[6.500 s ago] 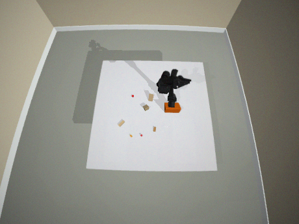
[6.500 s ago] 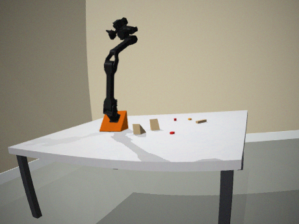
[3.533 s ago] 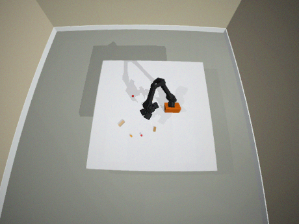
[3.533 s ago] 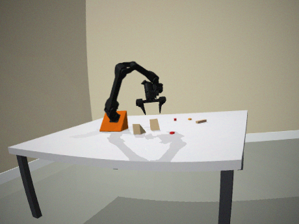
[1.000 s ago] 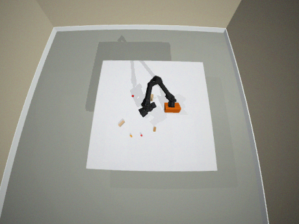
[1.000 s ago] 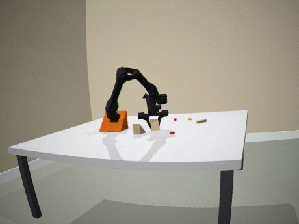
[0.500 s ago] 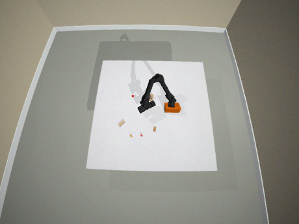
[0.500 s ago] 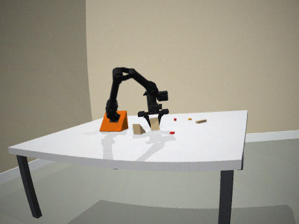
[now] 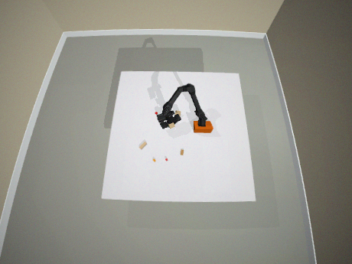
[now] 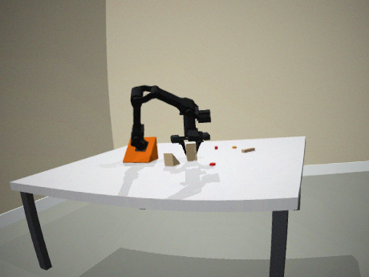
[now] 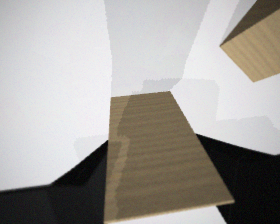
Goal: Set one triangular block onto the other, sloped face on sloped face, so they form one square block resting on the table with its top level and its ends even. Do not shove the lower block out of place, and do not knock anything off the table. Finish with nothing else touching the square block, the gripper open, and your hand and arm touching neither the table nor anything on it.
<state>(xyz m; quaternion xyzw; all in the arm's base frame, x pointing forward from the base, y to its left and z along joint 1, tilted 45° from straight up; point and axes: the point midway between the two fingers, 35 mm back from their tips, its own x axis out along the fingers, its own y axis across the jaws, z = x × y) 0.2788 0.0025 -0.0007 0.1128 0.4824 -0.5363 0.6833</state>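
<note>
Right now the block is 10 mm above my gripper tip. Also, from my gripper tip: orange bit 330 mm to the left, 130 mm ahead, 20 mm below; tan bar 240 mm ahead, 200 mm to the left, 20 mm below.
</note>
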